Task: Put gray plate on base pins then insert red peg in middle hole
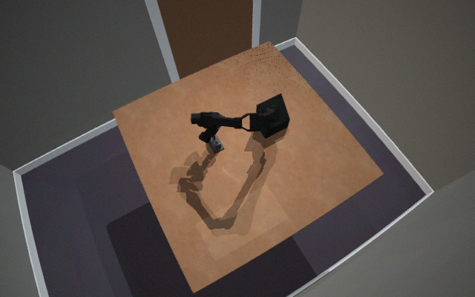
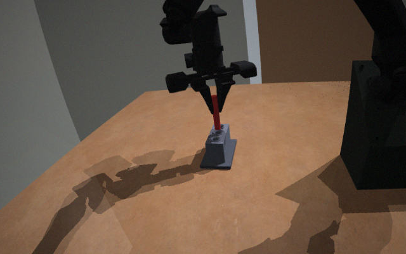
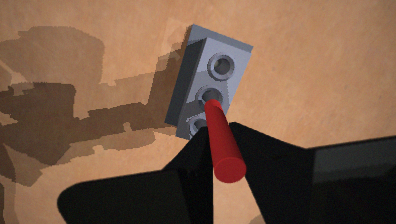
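My gripper tip is right at the red peg. Round my gripper tip: gray plate: 70 mm below; base: 100 mm below.
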